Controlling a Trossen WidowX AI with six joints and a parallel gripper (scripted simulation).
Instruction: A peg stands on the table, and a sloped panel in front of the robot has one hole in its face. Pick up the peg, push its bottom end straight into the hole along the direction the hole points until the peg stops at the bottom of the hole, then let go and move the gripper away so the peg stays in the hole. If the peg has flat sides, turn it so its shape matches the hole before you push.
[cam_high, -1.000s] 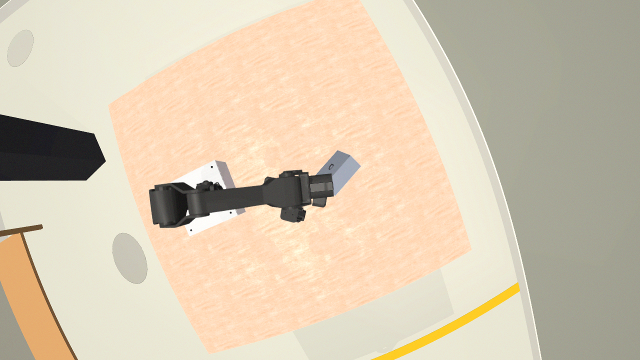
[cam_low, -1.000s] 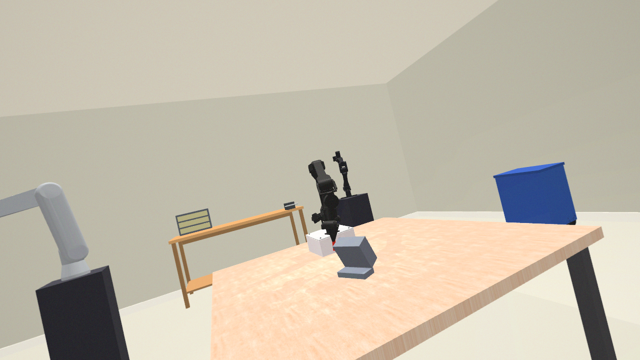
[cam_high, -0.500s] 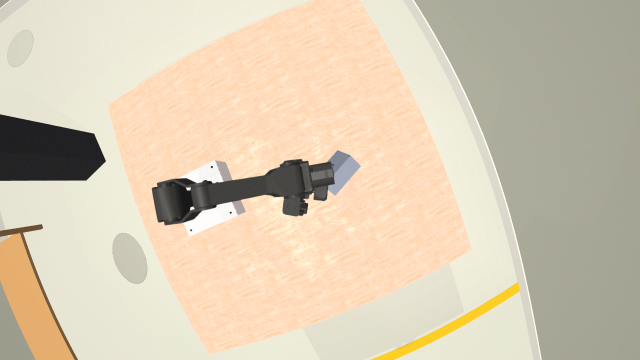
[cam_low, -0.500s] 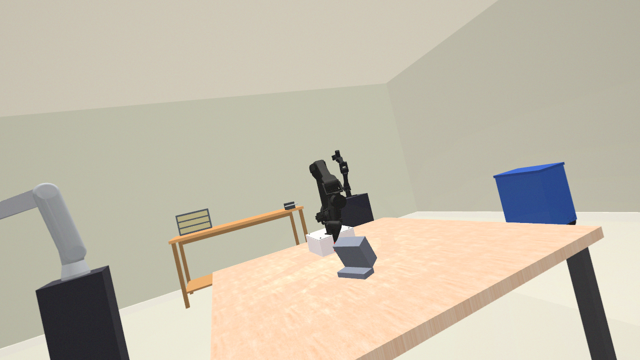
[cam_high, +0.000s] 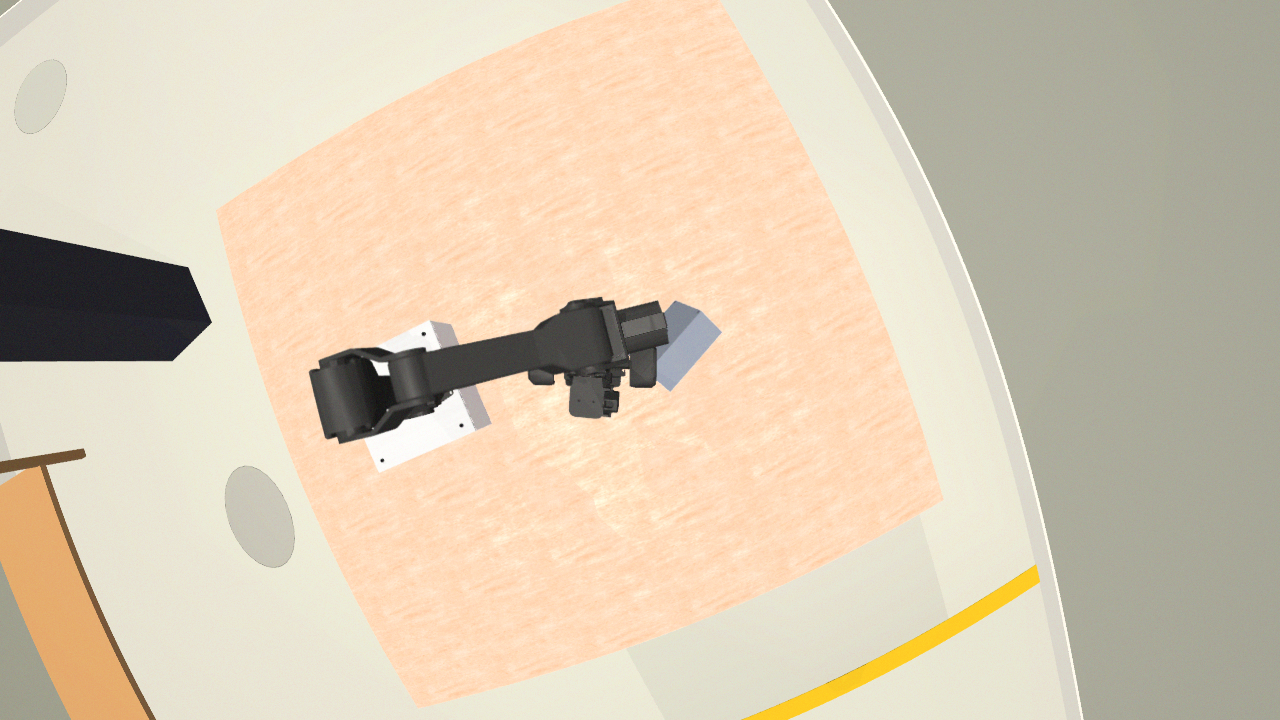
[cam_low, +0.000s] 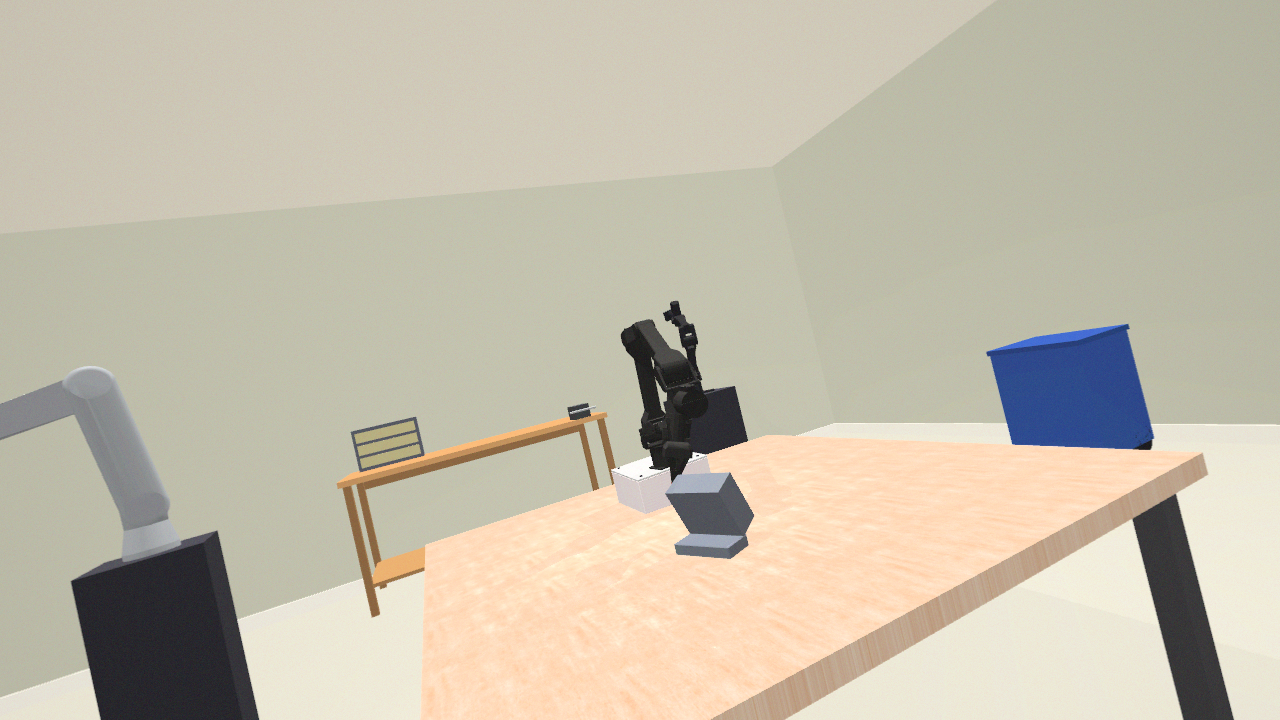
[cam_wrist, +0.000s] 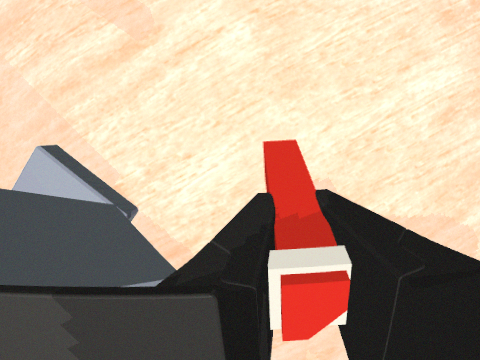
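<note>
Right now my gripper tip is 14 cm short of the grey sloped panel, 2 cm to the left of it and 3 cm above it. Also, from my gripper tip: red peg: 2 cm above.
</note>
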